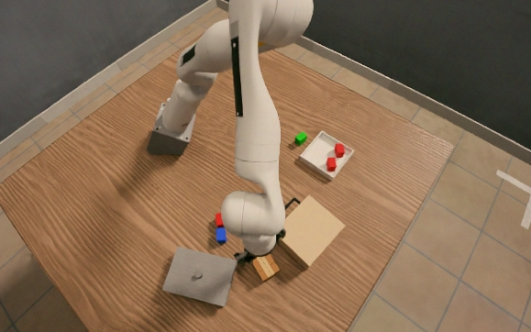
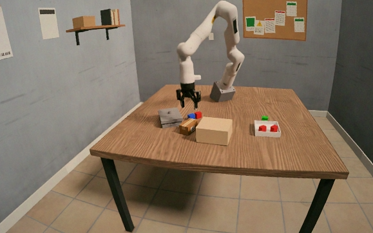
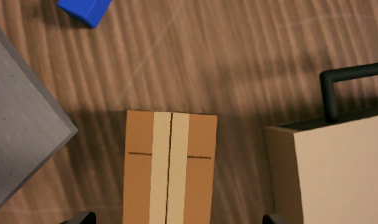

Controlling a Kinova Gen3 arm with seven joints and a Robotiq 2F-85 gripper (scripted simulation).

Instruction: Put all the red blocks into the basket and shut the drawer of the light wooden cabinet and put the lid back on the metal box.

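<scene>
Right now my hand is 140 mm past the blue block, 70 mm to the left of it and 130 mm above it. Also, from my hand: grey lid 70 mm behind, 180 mm to the right, 100 mm below; light wooden cabinet 10 mm ahead, 160 mm to the left, 110 mm below; brown cardboard box 10 mm to the right, 120 mm below.
</scene>
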